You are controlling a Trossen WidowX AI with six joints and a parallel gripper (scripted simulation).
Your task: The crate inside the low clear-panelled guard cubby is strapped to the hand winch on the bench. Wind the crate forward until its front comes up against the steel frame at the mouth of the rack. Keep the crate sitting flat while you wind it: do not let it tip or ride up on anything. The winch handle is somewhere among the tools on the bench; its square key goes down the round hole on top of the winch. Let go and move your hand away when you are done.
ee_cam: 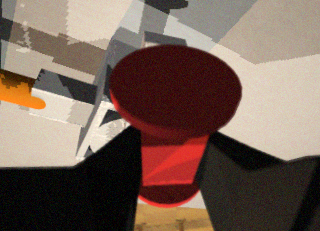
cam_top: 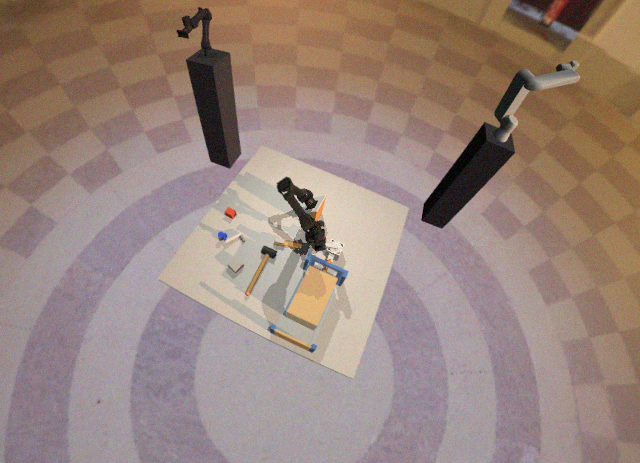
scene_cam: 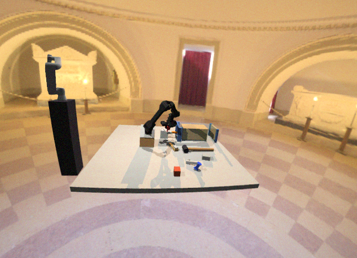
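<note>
The frame lies 150 mm ahead of my gripper tip, 70 mm to the left of it and 30 mm below it. Round my gripper tip: winch (100 mm below, 80 mm to the left, 30 mm behind); red knob (20 mm to the right, 10 mm ahead); red-knobbed handle (30 mm below, 20 mm to the left).
</note>
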